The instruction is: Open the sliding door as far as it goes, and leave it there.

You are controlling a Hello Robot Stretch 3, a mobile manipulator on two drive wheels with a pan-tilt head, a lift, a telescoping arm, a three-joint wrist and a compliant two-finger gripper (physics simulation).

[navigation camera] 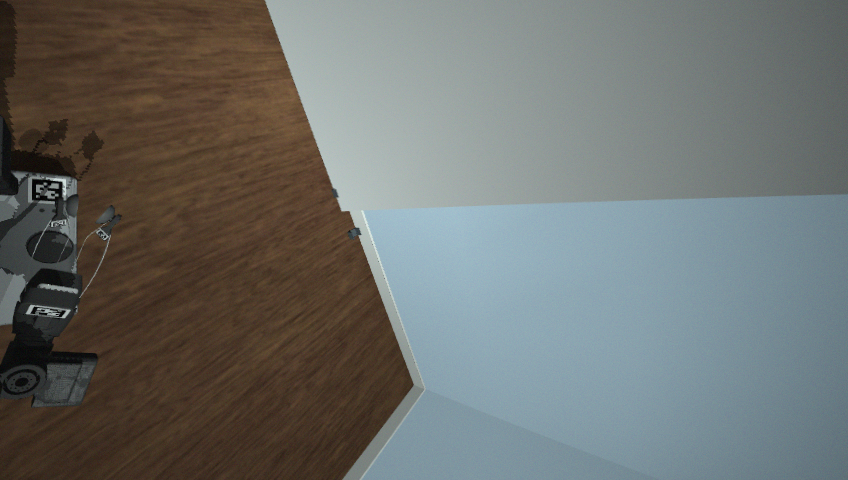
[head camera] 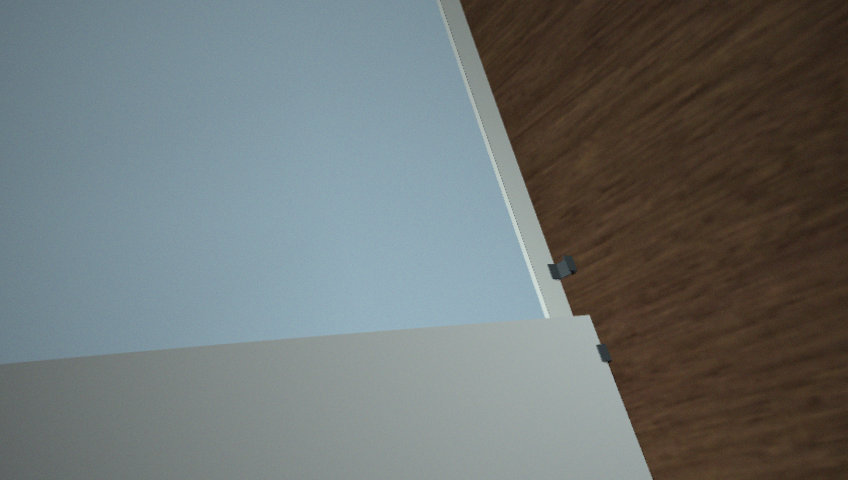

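Pixels of known places: gripper, between the fingertips: point(navigation camera: 94, 200); robot's base, origin of its link: point(navigation camera: 49, 244).
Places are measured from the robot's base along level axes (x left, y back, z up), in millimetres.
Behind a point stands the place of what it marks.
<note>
The sliding door point(head camera: 357, 404) @(x 256, y -898, z 705 mm) point(navigation camera: 565, 95) @(x 407, y -823, z 1060 mm) is a plain grey-white panel, along the bottom of the head camera view and at the upper right of the navigation camera view. Its lower corner and one upright edge show; its handle and far edge do not. A small dark bracket point(head camera: 604, 352) @(x 231, y -903, z 18 mm) point(navigation camera: 335, 193) @(x 232, y -903, z 22 mm) sits at its bottom edge near that corner. A second dark bracket point(head camera: 562, 268) @(x 44, y -1038, z 3 mm) point(navigation camera: 354, 233) @(x 42, y -1039, z 3 mm) sits at the skirting board just beyond the corner. My gripper point(navigation camera: 88, 209) @(x 97, y -59, z 464 mm) is open, at the left of the navigation camera view, apart from the door. It does not show in the head camera view.
A blue wall point(head camera: 267, 166) @(x -144, y -1171, z 741 mm) point(navigation camera: 595, 297) @(x -153, y -1175, z 1095 mm) stands beside the door, with a pale skirting board point(head camera: 508, 157) @(x -245, y -1206, z 30 mm) point(navigation camera: 387, 300) @(x -334, y -1250, z 45 mm) along the brown wood floor point(head camera: 714, 208) @(x -96, y -670, z 0 mm) point(navigation camera: 226, 297) @(x -203, y -440, z 0 mm). In the navigation camera view the wall meets another wall at a corner. My base point(navigation camera: 14, 237) @(x 23, y 51, z 160 mm) is at the left edge.
</note>
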